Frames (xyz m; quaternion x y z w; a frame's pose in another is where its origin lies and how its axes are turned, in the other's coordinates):
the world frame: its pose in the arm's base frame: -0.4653 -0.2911 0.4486 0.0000 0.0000 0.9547 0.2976
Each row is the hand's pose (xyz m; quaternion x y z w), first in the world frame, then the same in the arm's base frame.
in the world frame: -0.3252 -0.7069 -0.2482 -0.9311 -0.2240 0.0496 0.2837
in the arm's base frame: 0.2040 0.1058 0.2004 -0.0632 -0.9555 0.2856 0.0371
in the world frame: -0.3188 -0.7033 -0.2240 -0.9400 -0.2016 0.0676 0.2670
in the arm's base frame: 0.1967 0.1065 0.2246 -0.0873 -0.9574 0.2750 0.0149
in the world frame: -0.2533 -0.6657 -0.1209 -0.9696 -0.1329 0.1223 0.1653
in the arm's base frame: 0.1214 0.1128 0.3277 0.1617 0.9652 -0.1942 0.0676
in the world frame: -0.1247 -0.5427 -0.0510 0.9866 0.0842 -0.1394 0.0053
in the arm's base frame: -0.0543 0.0846 0.3976 0.2132 0.9670 -0.0364 0.1347
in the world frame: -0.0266 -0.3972 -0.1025 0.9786 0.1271 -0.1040 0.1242
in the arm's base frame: -0.2177 0.0206 0.3461 0.1699 0.9721 0.0876 0.1362
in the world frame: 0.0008 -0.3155 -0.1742 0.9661 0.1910 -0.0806 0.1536
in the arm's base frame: -0.2867 -0.0310 0.2744 0.1052 0.9792 0.1227 0.1227
